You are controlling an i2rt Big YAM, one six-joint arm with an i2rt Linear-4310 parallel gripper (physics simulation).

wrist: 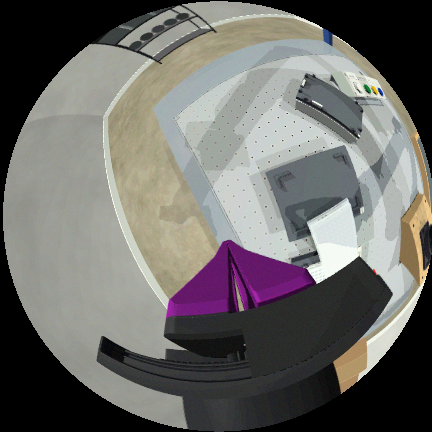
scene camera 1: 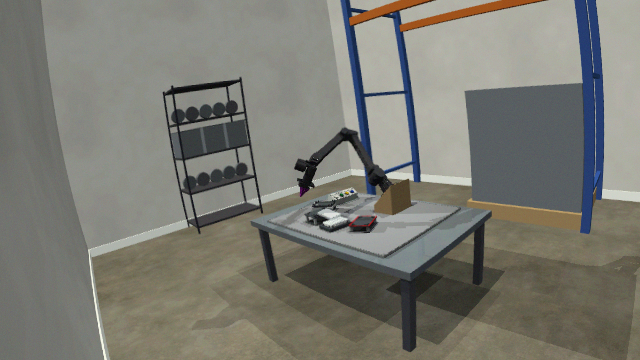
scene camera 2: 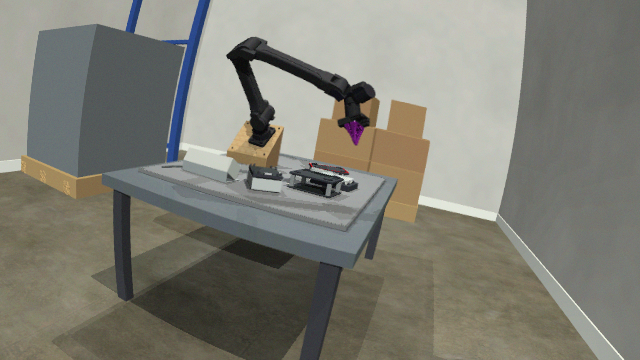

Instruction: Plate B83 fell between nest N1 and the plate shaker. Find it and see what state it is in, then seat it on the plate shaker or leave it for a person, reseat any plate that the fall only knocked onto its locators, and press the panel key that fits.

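Seen in the pictures: gripper, fingertip midpoint: [wrist: 227, 246] [scene camera 1: 300, 196] [scene camera 2: 355, 144]; arm's base, origin of the base link: [scene camera 1: 390, 191] [scene camera 2: 262, 136].
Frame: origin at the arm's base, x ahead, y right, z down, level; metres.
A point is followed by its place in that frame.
My gripper [scene camera 1: 301, 194] @[x 0.509, y 0.264, z -0.066 m] [scene camera 2: 355, 143] @[x 0.509, y 0.264, z -0.066 m] [wrist: 227, 246] @[x 0.509, y 0.264, z -0.066 m] is shut and empty, high above the bench edge, fingertips down. A dark raised platform with corner locators [scene camera 1: 313, 215] @[x 0.460, y 0.225, z 0.065 m] [scene camera 2: 317, 176] @[x 0.400, y 0.285, z 0.069 m] [wrist: 310, 185] @[x 0.407, y 0.274, z 0.069 m] stands on posts. A white plate [scene camera 1: 328, 214] @[x 0.398, y 0.150, z 0.063 m] [wrist: 335, 231] @[x 0.389, y 0.193, z 0.056 m] lies at an angle, one end over this platform's edge. A second white plate [scene camera 1: 334, 223] @[x 0.435, y 0.046, z 0.090 m] [wrist: 316, 273] @[x 0.433, y 0.105, z 0.087 m] sits beside it, partly hidden by the gripper in the wrist view. A white-sided device with a dark clipped top [scene camera 1: 324, 204] @[x 0.267, y 0.378, z 0.071 m] [scene camera 2: 266, 185] @[x 0.297, y 0.463, z 0.105 m] [wrist: 332, 107] @[x 0.275, y 0.388, z 0.071 m] may be the plate shaker. Labels are unreadable, so B83 and N1 cannot be told.
A sloped key panel [scene camera 1: 344, 195] @[x 0.074, y 0.419, z 0.063 m] [scene camera 2: 208, 165] @[x 0.068, y 0.495, z 0.084 m] [wrist: 367, 87] has coloured keys. A red-rimmed dark stand [scene camera 1: 363, 223] @[x 0.347, y -0.112, z 0.086 m] [scene camera 2: 328, 168] @[x 0.322, y -0.063, z 0.086 m] is beside the second plate. The arm's wooden base block [scene camera 1: 395, 199] @[x 0.027, y -0.067, z 0.039 m] [scene camera 2: 254, 149] @[x 0.004, y 0.061, z 0.058 m] [wrist: 413, 240] stands on the pegboard [scene camera 1: 387, 242] @[x 0.401, y -0.353, z 0.126 m] [scene camera 2: 325, 217] @[x 0.540, y 0.560, z 0.126 m] [wrist: 215, 150] @[x 0.545, y 0.420, z 0.126 m].
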